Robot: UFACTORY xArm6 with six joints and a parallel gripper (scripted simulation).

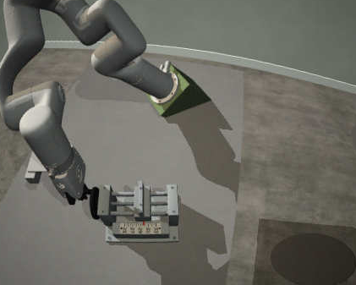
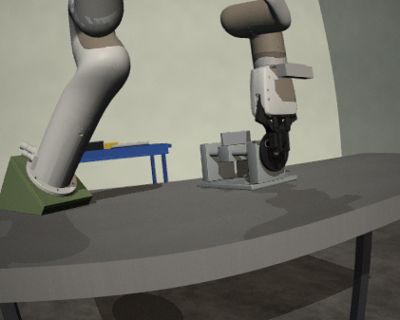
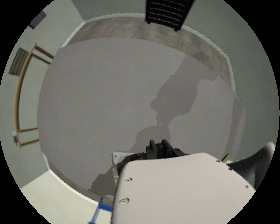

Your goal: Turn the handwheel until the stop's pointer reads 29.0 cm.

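Now: the black handwheel 20 mm to the left of my hand and 10 mm below it. Also, from my hand: movable stop 170 mm to the left, 10 mm below, 10 mm behind.
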